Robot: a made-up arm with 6 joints.
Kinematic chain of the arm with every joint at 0, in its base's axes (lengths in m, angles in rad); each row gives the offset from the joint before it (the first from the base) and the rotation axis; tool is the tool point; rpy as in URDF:
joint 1: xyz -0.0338 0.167 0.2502 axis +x
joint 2: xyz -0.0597 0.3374 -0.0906 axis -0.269 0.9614 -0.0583
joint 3: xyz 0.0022 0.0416 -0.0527 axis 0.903 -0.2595 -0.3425
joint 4: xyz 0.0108 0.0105 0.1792 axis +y
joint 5: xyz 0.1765 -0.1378 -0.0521 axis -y
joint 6: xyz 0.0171 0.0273 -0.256 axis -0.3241 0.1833 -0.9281
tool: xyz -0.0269 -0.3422 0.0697 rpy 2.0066 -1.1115 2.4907
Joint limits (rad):
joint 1: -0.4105..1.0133
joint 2: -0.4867..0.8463
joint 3: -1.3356..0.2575
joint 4: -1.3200..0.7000
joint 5: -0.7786..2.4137
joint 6: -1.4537..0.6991
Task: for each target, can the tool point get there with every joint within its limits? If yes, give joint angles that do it. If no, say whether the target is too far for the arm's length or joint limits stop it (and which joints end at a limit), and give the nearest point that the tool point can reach.
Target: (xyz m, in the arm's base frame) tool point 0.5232 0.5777 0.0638
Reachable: yes | joints 0.2205 0.2776 -1.0260 0.3695 1.0906 -1.1656
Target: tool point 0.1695 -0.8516 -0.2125
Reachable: no: joint limits stop it (at a limit: joint 1, joint 2, joint 3) | nearest point 0.1033 -0.1093 -0.1133 | short by 0.752 m
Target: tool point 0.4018 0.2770 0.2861
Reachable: yes | joints 0.1817 0.3631 -0.4097 -0.6338 1.2014 0.2144
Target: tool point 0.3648 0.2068 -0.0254
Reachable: yes | joints -0.2290 -0.0390 -0.8135 0.0924 -0.2203 -1.2731
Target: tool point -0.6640 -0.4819 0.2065
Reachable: no: joint limits stop it (at a limit: joint 1, joint 2, joint 3, joint 4) | nearest point -0.4202 -0.2016 0.3317 | short by 0.392 m
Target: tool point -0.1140 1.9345 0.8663
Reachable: no: too far | nearest point -0.0436 1.2004 0.6104 | short by 0.781 m
